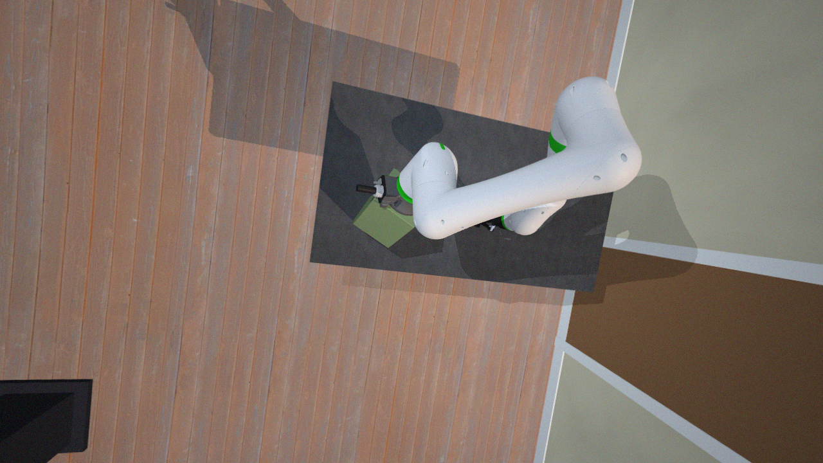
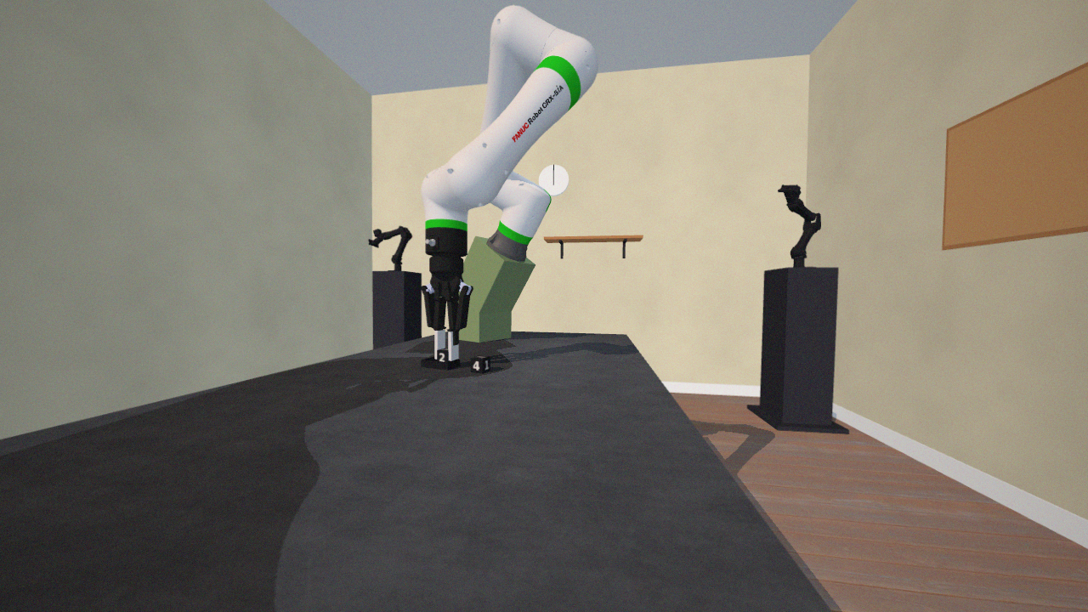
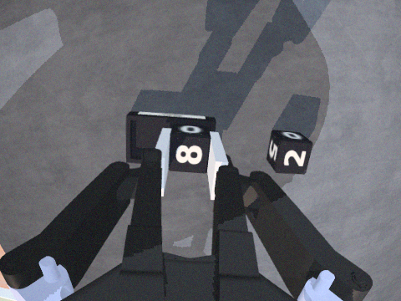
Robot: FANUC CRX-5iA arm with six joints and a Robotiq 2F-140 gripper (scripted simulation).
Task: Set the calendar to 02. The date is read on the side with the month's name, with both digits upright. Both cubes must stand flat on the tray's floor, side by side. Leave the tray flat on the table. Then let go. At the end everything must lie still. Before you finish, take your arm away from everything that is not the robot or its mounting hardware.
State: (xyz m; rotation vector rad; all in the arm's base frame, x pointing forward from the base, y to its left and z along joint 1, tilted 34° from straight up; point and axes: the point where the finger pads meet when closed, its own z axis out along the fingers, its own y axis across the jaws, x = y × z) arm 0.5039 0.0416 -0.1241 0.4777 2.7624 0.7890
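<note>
The black tray is 1 cm behind my hand, 2 cm to the right of it and 4 cm below it. From my hand the other things lie so: black number cube 2 cm ahead, 9 cm to the left, 4 cm below.
</note>
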